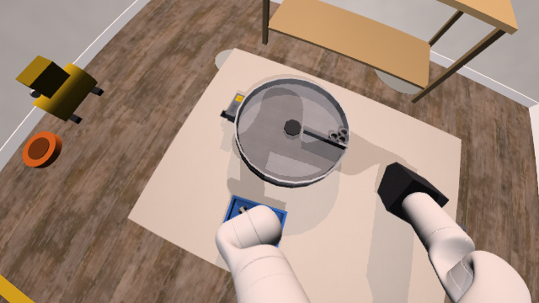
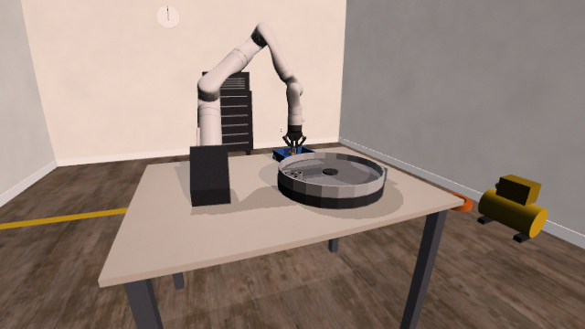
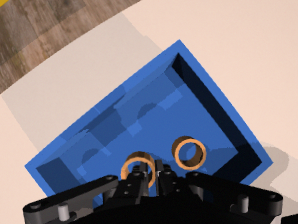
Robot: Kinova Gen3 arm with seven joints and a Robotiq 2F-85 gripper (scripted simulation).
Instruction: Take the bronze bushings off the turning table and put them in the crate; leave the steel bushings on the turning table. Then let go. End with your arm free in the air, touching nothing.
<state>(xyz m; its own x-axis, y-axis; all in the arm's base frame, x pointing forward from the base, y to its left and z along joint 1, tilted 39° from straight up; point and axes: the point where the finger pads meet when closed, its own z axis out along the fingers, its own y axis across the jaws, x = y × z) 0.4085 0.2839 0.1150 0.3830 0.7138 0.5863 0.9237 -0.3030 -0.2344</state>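
Now: the blue crate 1 cm to the left of my hand and 3 cm below it. Also, from my hand: grey turning table (6 cm ahead, 36 cm to the right).
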